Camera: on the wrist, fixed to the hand. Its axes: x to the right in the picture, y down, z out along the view.
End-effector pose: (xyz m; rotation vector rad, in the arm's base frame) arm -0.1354 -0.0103 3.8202 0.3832 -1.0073 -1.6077
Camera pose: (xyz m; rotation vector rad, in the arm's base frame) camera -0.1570 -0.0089 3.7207 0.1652 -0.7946 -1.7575
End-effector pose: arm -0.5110 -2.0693 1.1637 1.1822 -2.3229 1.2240
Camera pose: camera -0.4345 -2.0537 1.2291 1.1420 -2.4090 0.8307
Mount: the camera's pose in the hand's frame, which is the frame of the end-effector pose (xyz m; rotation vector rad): -0.0209 -0.0905 -0.0418 -0.2846 -0.0453 -0.0225
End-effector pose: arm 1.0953 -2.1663 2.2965 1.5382 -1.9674 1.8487
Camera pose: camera 1.1408 -2.1035 2.3626 1.5195 -2.1112 1.4586
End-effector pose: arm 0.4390 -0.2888 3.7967 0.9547 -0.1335 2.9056
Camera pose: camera 0.4406 -0.1955 3.7560 0.9631 -0.5193 2.7442
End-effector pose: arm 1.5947 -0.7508 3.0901 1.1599 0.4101 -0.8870
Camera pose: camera 1.5179 -0.7157 3.0332 0.8740 0.4959 -0.8423
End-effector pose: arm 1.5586 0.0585 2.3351 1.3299 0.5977 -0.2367
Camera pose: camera 1.4856 0.0730 2.2656 1.0412 0.5850 -0.1917
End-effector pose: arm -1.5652 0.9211 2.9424 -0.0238 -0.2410 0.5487
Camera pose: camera -1.5262 0.8347 2.9050 -0.2846 -0.3617 0.4895
